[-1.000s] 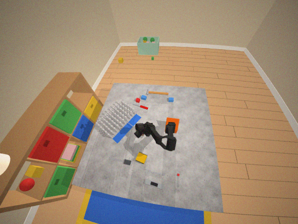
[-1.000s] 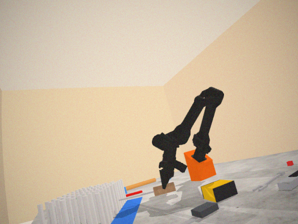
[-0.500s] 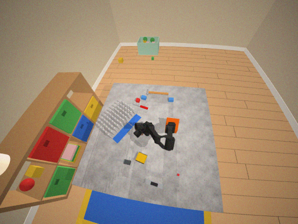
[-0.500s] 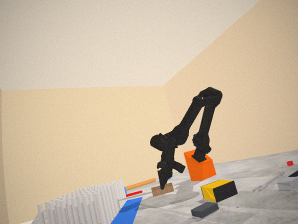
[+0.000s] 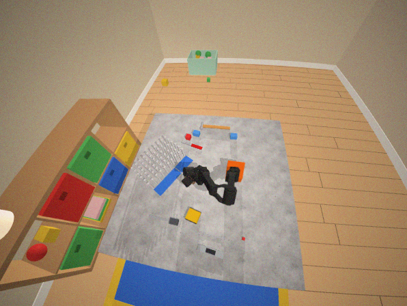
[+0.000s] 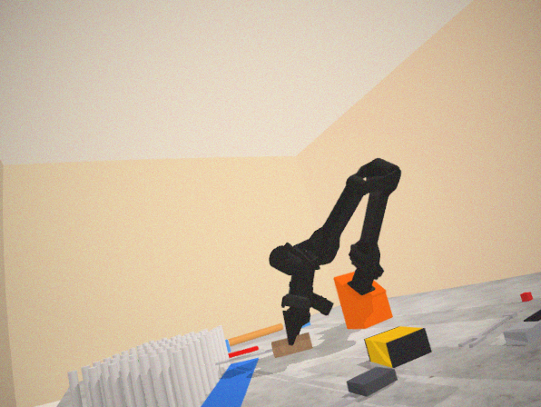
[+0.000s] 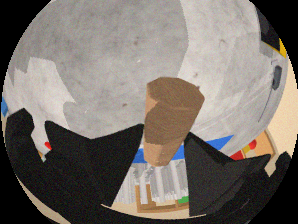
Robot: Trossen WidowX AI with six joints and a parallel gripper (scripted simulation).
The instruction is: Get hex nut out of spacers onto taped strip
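The blue taped strip is 14 cm ahead of my gripper tip, 4 cm to the right of it and 4 cm below it. From my gripper tip the other things lie so: hook tool 9 cm ahead, 6 cm to the right, 1 cm below; red cube 8 cm ahead, 40 cm to the right, 2 cm below; red bar 5 cm ahead, 33 cm to the right, 3 cm below.
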